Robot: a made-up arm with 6 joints.
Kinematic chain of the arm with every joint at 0, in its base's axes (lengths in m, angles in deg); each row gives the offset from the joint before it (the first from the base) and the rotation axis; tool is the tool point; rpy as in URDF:
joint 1: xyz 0 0 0.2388 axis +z
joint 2: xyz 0 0 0 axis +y
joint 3: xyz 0.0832 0 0.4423 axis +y
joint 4: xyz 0.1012 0 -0.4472 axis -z
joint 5: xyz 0 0 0 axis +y
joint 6: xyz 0.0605 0 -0.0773 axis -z
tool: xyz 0 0 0 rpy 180 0 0
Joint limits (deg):
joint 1: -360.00..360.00
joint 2: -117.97..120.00
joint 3: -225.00..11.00
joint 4: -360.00..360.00
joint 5: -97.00..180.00
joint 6: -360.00..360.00
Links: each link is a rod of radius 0.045 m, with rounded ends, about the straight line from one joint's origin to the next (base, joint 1, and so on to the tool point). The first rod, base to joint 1, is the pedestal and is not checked.
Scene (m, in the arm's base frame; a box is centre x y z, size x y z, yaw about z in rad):
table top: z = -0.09
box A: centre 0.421 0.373 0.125 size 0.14 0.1 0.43 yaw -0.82
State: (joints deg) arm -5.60 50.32 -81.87 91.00 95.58 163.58
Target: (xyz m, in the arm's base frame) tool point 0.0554 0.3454 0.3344
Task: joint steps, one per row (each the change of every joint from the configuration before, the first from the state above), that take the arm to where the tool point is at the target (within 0.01 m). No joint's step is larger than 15 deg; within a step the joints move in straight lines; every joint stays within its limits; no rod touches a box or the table.
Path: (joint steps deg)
1: 9.39 -12.11 5.32 -1.09 3.75 0.00
2: 9.40 -12.12 5.32 -1.09 3.75 0.00
3: 9.39 -12.11 5.32 -1.08 3.74 0.00
4: 9.39 -12.12 5.32 -1.09 3.75 0.00
5: 11.06 -3.00 12.19 -2.79 2.82 0.00
6: 11.06 -3.01 12.19 -2.79 2.82 0.00
7: 11.05 -3.00 12.19 -2.79 2.81 0.00

